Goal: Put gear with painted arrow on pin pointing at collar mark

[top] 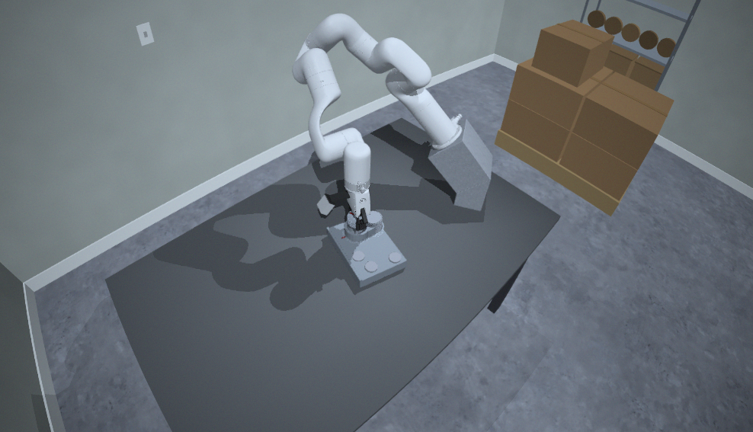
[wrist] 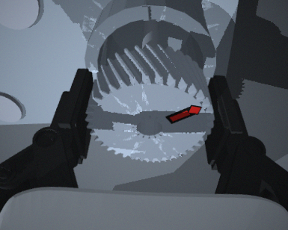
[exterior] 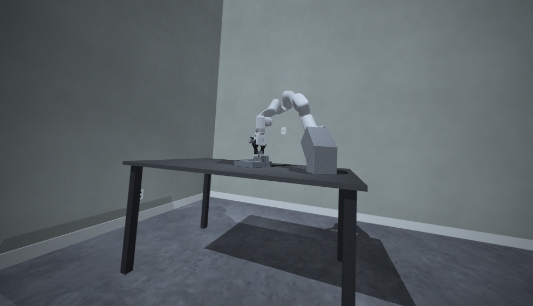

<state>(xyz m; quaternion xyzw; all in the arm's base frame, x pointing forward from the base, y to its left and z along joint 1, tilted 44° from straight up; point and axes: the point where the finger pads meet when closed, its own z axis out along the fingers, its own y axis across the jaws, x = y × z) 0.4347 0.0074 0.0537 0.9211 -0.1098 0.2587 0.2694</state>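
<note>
Now: the grey toothed gear right at my hand.
</note>
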